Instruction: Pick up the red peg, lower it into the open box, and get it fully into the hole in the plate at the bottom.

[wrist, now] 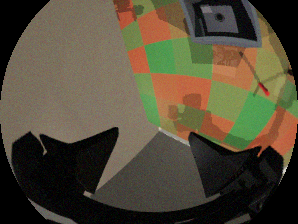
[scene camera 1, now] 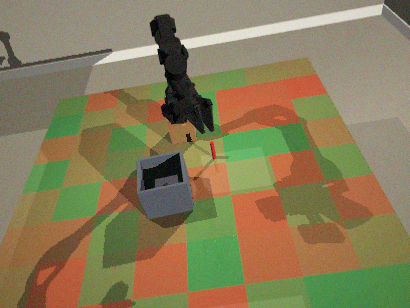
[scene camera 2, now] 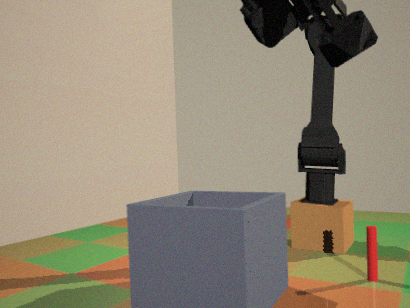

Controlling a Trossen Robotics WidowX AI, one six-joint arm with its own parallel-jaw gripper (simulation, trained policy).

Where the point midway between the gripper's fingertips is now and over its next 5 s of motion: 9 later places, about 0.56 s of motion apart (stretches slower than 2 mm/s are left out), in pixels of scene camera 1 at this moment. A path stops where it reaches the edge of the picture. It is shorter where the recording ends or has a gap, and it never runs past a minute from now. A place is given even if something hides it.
My gripper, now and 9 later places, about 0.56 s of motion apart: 208, 132; 226, 124; 222, 122; 216, 127; 211, 138; 210, 149; 215, 155; 219, 152; 214, 149; 196, 149
